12 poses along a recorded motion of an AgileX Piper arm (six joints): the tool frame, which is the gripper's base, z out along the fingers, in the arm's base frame.
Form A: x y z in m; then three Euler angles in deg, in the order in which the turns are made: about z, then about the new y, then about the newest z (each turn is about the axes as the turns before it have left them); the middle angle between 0 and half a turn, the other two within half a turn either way.
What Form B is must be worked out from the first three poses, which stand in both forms.
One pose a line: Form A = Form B
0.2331 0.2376 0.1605 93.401 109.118 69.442 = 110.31 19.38 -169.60 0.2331 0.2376 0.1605
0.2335 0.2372 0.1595 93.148 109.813 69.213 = 111.07 19.50 -169.52 0.2335 0.2372 0.1595
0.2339 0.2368 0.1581 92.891 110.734 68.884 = 112.09 19.69 -169.32 0.2339 0.2368 0.1581
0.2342 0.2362 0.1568 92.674 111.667 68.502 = 113.12 19.91 -169.05 0.2342 0.2362 0.1568
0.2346 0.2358 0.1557 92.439 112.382 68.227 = 113.91 20.06 -168.91 0.2346 0.2358 0.1557
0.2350 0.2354 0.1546 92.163 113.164 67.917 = 114.78 20.22 -168.77 0.2350 0.2354 0.1546
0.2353 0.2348 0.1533 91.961 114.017 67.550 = 115.74 20.41 -168.49 0.2353 0.2348 0.1533
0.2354 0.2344 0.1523 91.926 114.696 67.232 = 116.51 20.59 -168.13 0.2354 0.2344 0.1523
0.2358 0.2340 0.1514 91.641 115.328 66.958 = 117.22 20.72 -168.05 0.2358 0.2340 0.1514
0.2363 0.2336 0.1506 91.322 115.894 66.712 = 117.86 20.83 -168.03 0.2363 0.2336 0.1506
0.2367 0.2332 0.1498 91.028 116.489 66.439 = 118.53 20.96 -167.97 0.2367 0.2332 0.1498
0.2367 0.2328 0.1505 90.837 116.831 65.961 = 118.98 21.32 -167.78 0.2367 0.2328 0.1505
